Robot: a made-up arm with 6 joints.
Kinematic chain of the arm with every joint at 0, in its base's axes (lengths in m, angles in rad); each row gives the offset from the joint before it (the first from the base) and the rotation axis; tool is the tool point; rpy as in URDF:
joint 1: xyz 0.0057 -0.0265 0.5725 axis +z
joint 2: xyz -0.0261 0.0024 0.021 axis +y
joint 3: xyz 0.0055 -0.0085 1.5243 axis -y
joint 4: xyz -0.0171 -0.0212 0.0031 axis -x
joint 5: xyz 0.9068 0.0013 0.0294 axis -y
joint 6: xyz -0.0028 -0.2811 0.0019 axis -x
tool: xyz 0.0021 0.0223 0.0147 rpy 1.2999 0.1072 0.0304
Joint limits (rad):
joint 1: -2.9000..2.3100
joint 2: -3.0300..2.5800
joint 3: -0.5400..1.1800
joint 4: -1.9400..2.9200
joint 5: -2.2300..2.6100
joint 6: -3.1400..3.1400
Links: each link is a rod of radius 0.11 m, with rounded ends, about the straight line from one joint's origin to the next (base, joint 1, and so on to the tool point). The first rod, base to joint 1, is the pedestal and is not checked.
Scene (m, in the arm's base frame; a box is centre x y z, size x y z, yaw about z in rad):
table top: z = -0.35
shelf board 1: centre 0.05 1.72 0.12 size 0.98 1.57 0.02 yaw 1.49
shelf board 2: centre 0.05 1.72 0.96 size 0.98 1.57 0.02 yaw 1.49
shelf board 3: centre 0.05 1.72 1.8 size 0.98 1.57 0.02 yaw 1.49
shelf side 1: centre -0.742 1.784 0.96 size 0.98 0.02 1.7 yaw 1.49
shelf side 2: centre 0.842 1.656 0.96 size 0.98 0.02 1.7 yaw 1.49
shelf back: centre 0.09 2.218 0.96 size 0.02 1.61 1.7 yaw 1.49
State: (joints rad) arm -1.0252 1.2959 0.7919 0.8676 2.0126 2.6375
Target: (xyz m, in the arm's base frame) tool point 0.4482 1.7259 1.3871
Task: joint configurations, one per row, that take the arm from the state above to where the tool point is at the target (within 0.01 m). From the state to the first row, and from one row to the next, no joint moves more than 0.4 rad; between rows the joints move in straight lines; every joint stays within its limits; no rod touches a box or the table.
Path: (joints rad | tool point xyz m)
1: -0.6357 0.9224 0.7264 0.6254 2.0491 2.7256 | 1.5696 -1.4831 1.5352
2: -0.2463 0.5488 0.6608 0.3831 2.0855 2.8137 | 1.5437 -0.7098 2.1408
3: 0.1432 0.1753 0.5953 0.1409 2.1220 2.9018 | 1.0782 -0.1921 2.5380
4: 0.4835 0.1907 0.3115 0.0136 2.0758 2.8378 | 1.1855 0.2276 2.2430
5: 0.8239 0.2062 0.0277 -0.1136 2.0296 2.7738 | 1.0499 0.6230 1.9300
6: 1.1642 0.2217 -0.2562 -0.2408 1.9834 2.7098 | 0.7390 0.8634 1.6337
7: 1.5045 0.2371 -0.5400 -0.3680 1.9372 2.6458 | 0.3805 0.8891 1.3871
8: 1.4735 0.3473 -0.4174 0.0187 1.9624 2.6350 | 0.4381 1.1231 1.4278
9: 1.4424 0.4574 -0.2948 0.4055 1.9876 2.6242 | 0.4660 1.3468 1.4485
10: 1.4114 0.5676 -0.1722 0.7922 2.0129 2.6133 | 0.4668 1.5505 1.4379
11: 1.3803 0.6777 -0.0496 1.1790 2.0381 2.6025 | 0.4483 1.7259 1.3872

